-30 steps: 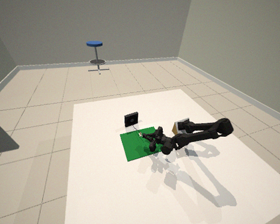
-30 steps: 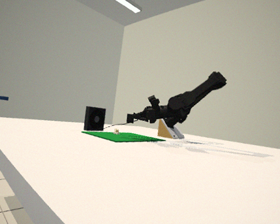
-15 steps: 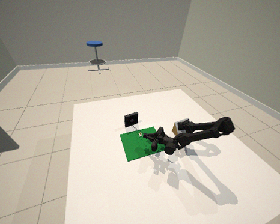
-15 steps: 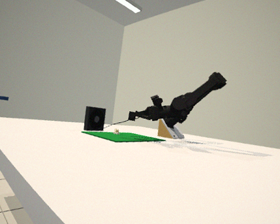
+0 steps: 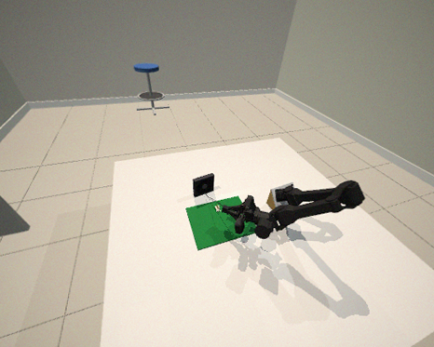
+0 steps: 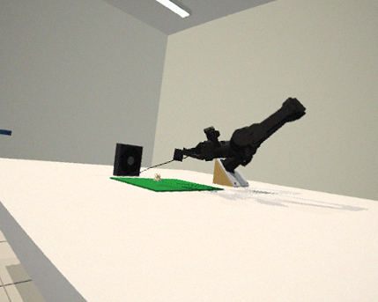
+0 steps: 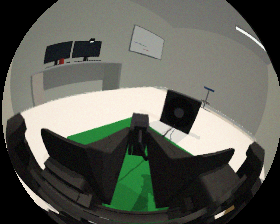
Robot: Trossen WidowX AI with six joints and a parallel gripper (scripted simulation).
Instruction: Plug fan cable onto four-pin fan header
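My gripper tip is now 1 cm short of the green board, 3 cm to the left of it and 12 cm above it. From my gripper tip the other things lie so: black plug: 1 cm below; then four-pin header: 1 cm ahead, 9 cm to the right, 11 cm below; then black fan: 5 cm ahead, 22 cm to the right, 5 cm below.
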